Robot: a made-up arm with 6 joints.
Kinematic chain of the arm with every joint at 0, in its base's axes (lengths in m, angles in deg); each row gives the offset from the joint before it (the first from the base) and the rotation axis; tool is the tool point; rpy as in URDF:
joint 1: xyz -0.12 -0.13 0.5 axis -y
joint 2: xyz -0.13 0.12 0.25 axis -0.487 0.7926 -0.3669
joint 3: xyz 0 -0.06 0.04 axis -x
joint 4: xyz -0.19 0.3 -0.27 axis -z
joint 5: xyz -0.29 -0.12 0 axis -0.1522 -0.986 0.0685
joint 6: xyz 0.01 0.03 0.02 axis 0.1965 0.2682 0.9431
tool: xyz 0 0 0.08 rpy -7.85 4.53 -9.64
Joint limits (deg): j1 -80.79..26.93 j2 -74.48..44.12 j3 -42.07..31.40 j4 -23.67..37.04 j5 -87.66..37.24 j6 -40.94..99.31
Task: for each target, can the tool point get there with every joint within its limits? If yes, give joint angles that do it. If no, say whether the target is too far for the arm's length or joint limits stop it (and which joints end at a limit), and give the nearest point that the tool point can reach.
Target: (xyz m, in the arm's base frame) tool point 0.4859 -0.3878 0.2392
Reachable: no: joint limits stop it (at a limit: joint 1, joint 3, joint 4, joint 5) | nearest point -0.0744 0.0650 0.3211 | short by 0.725 m
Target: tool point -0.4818 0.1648 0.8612
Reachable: yes | joints -40.31 -18.08 -9.35 7.41 -40.68 57.12
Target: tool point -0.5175 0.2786 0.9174
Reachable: yes | joints -30.04 -12.57 -25.63 30.49 -65.05 18.23
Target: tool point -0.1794 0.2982 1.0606
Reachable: yes | joints -67.23 4.32 -13.03 31.84 -59.08 -17.20
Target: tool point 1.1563 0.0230 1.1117
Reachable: no: too far | nearest point 0.2801 0.4375 1.0750 | short by 0.970 m
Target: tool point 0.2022 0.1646 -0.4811
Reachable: no: joint limits stop it (at a limit: joint 1, joint 2, joint 3, joint 5, joint 6) | nearest point -0.1922 0.1816 0.1065 | short by 0.708 m
